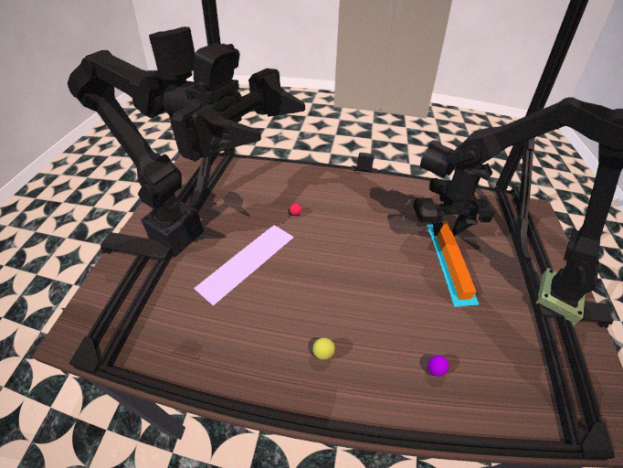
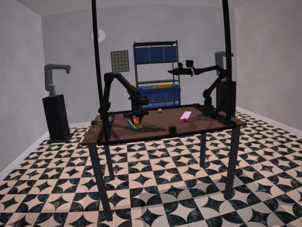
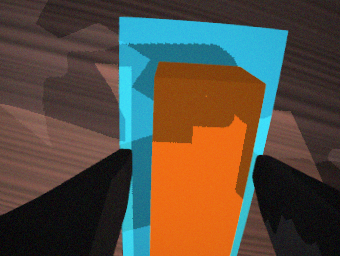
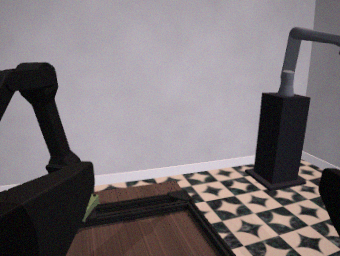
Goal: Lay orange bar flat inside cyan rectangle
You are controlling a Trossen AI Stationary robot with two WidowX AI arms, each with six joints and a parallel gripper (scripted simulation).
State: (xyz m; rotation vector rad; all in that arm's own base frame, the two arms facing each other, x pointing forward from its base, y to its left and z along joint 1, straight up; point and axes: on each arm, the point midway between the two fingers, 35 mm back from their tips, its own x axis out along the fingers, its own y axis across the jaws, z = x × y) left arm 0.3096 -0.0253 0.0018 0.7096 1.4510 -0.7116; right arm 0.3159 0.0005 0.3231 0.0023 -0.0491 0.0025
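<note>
Right now the orange bar is 7 cm ahead of my left hand, 2 cm to the left of it and 3 cm below it. Round my left hand: purple ball: 35 cm ahead, 2 cm to the right, 3 cm below; then cyan rectangle: 7 cm ahead, 2 cm to the left, 5 cm below; then red ball: 38 cm to the right, 3 cm below.
</note>
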